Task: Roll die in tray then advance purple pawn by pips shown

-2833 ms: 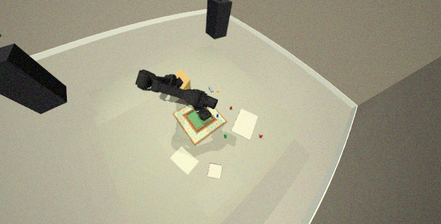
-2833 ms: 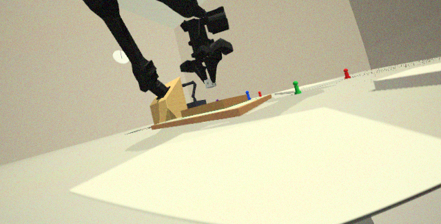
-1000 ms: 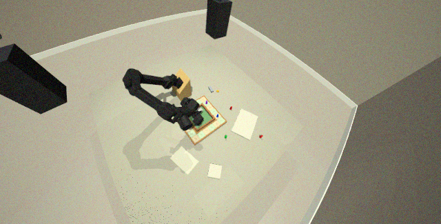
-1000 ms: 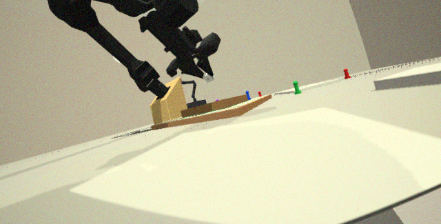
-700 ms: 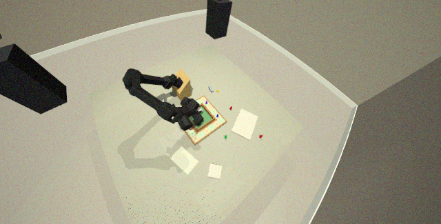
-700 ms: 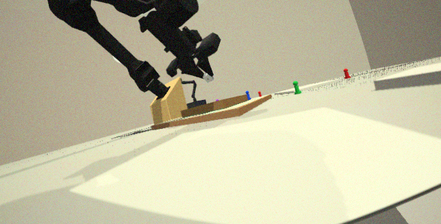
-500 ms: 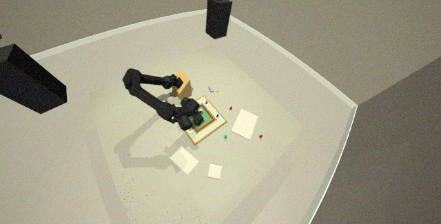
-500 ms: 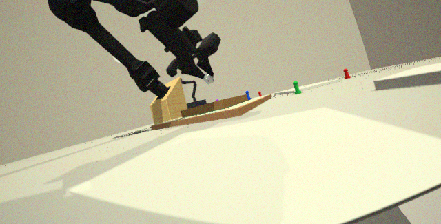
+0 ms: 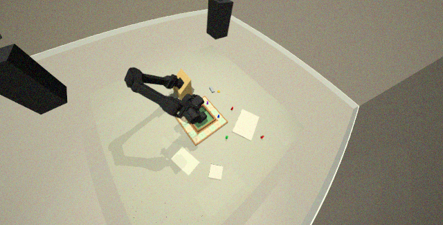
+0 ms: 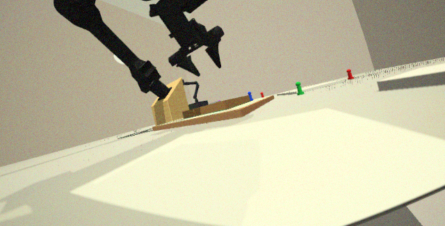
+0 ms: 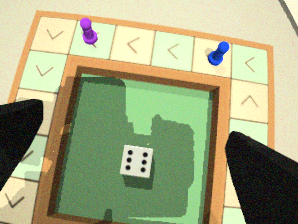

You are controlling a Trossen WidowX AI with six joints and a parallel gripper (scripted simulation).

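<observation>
The purple pawn is 11 cm to the left of my gripper tip, 11 cm below it and 7 cm behind it. The rest, counted from my gripper tip: blue pawn: 11 cm to the left, 11 cm below, 7 cm ahead; then white die: 11 cm below, 1 cm to the right; then green tray: 13 cm below.
</observation>
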